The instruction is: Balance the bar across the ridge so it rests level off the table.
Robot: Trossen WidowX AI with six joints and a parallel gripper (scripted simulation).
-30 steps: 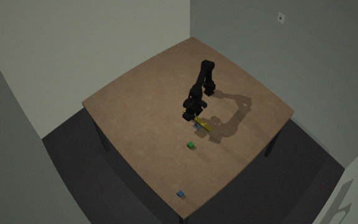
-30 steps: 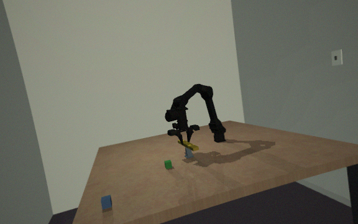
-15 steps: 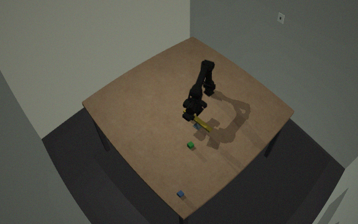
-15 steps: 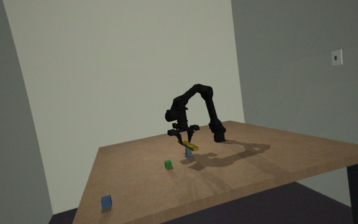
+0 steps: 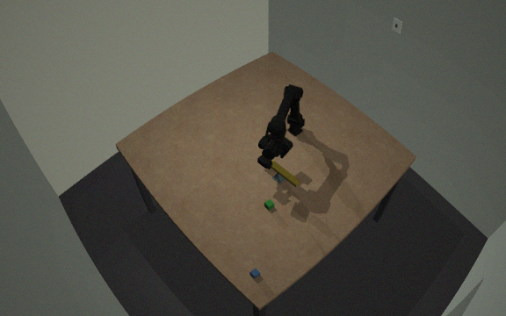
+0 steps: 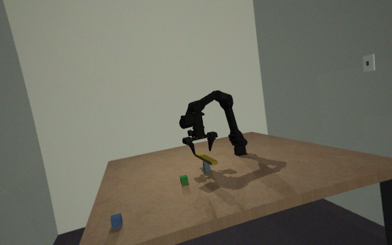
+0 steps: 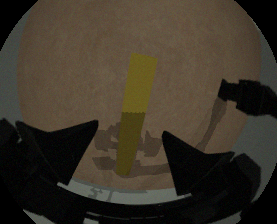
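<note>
Right now my gripper tip is 3 cm to the right of the yellow bar and 2 cm above it. From my gripper tip the other things lie so: blue cube (45 cm ahead, 36 cm to the left, 8 cm below); green cube (15 cm ahead, 12 cm to the left, 8 cm below).
</note>
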